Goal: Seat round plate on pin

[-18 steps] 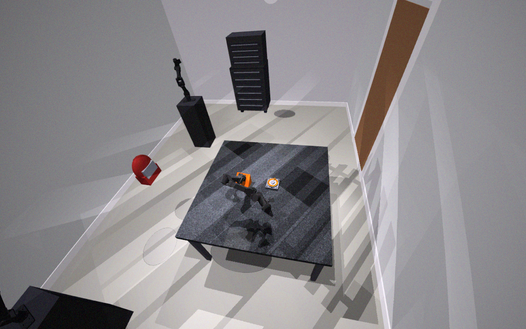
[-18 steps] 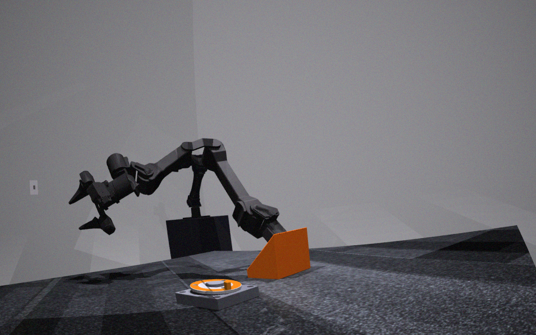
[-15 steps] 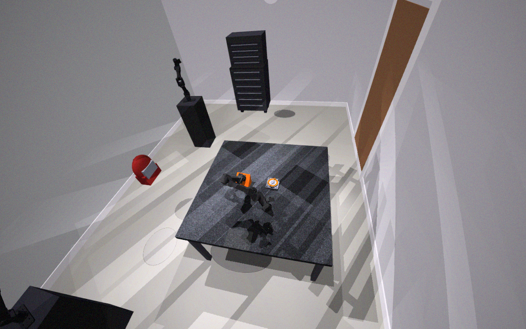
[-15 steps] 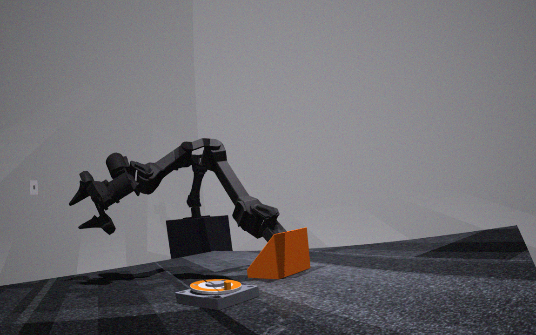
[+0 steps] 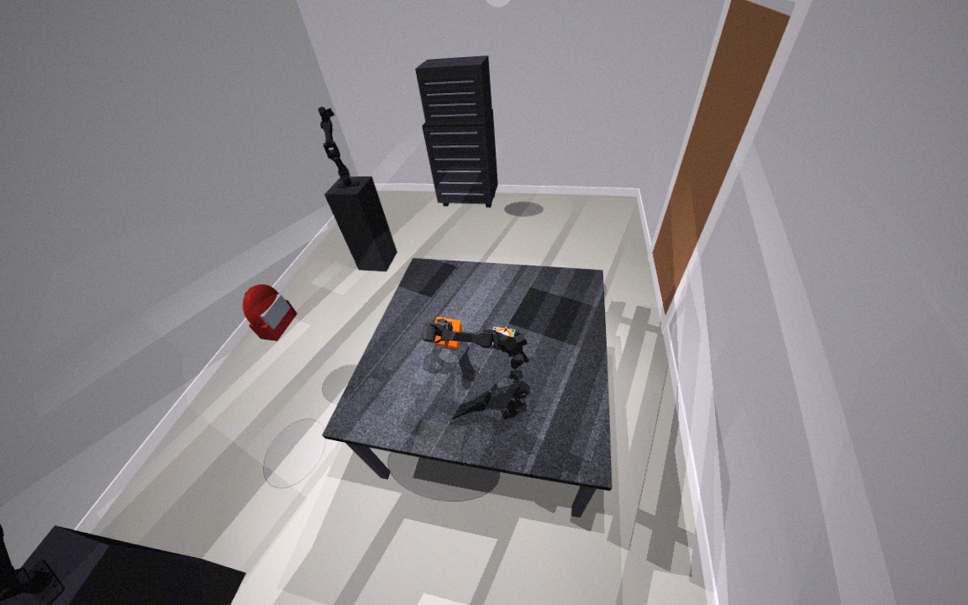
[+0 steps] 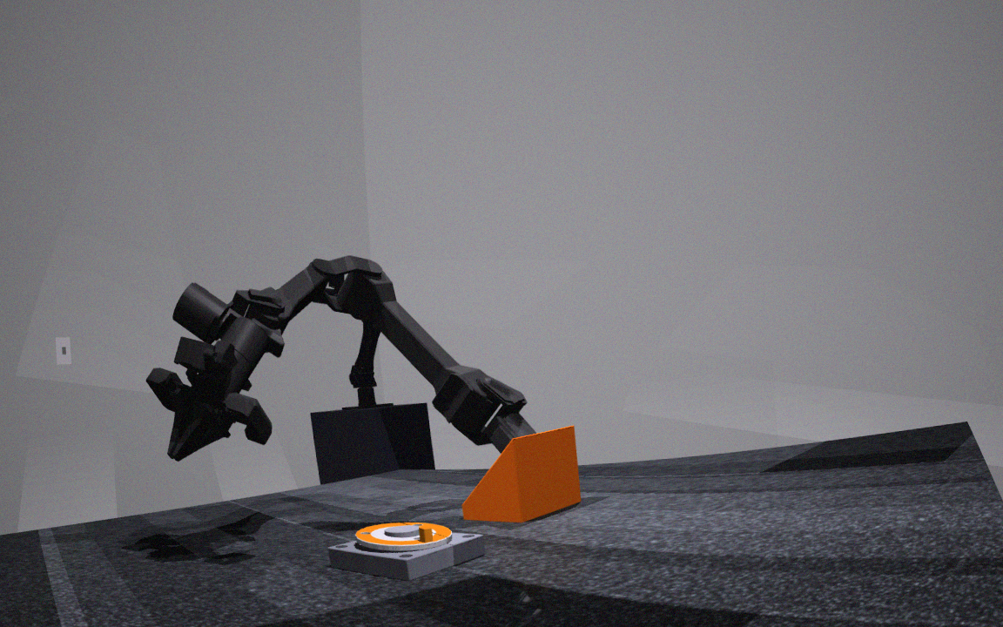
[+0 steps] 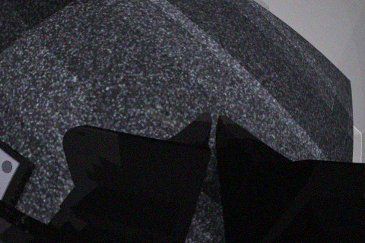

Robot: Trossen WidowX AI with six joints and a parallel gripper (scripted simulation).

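Right now the round plate is 23 cm to the left of my gripper tip, 15 cm behind it and 10 cm below it. From my gripper tip the other things lie so: square grey base 21 cm to the left, 16 cm behind, 11 cm below.
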